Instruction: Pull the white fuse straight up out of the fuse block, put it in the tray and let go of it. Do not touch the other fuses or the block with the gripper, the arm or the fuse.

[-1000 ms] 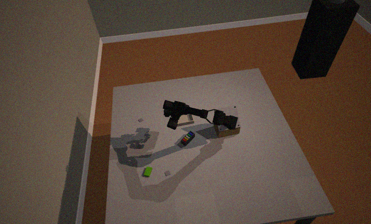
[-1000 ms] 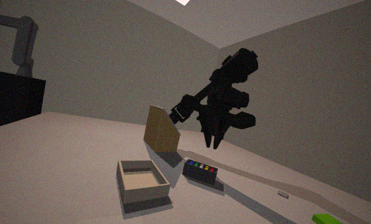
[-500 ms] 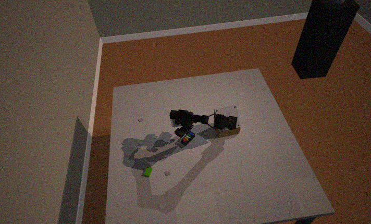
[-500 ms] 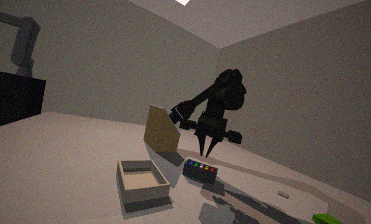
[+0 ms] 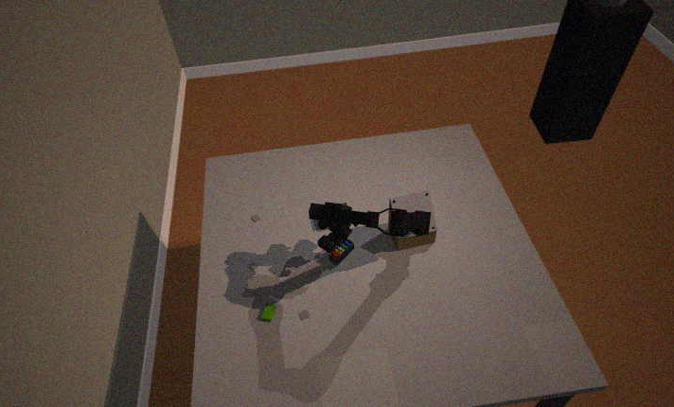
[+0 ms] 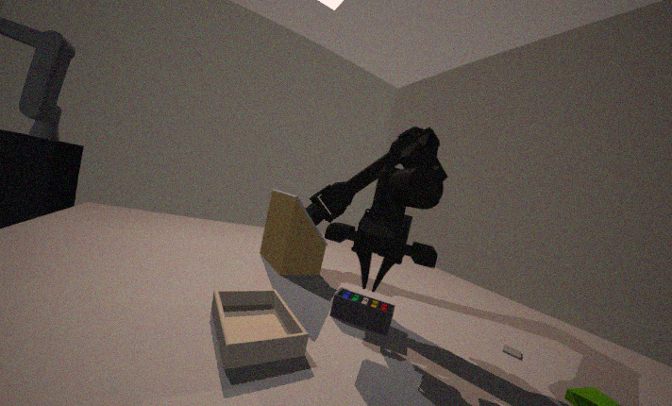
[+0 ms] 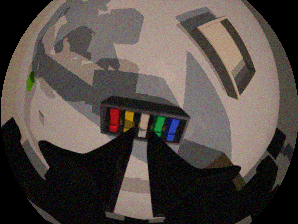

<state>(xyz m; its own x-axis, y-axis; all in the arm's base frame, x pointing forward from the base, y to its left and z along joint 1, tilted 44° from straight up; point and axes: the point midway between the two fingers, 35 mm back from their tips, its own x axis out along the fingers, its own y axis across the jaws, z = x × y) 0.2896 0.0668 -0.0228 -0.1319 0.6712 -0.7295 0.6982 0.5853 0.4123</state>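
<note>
The white fuse lies 40 mm below my gripper tip. Also, from my gripper tip: beige tray: 190 mm to the right, 60 mm below, 10 mm ahead.
</note>
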